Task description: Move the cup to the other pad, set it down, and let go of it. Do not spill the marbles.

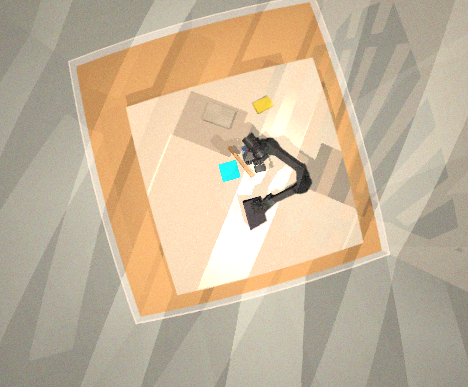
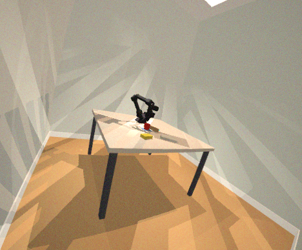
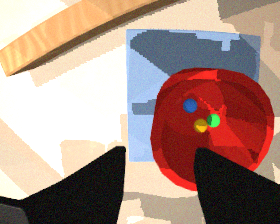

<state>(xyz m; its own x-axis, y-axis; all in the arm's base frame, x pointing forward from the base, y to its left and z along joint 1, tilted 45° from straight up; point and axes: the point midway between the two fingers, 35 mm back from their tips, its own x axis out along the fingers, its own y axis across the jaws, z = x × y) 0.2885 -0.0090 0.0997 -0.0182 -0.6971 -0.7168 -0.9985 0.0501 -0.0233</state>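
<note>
Right now my gripper tip is 60 mm above the red cup and 30 mm short of it. The rest, counted from my gripper tip: blue marble: 80 mm below, 30 mm ahead; then green marble: 80 mm below, 50 mm ahead, 10 mm to the right; then yellow marble: 80 mm below, 40 mm ahead, 20 mm to the right.
</note>
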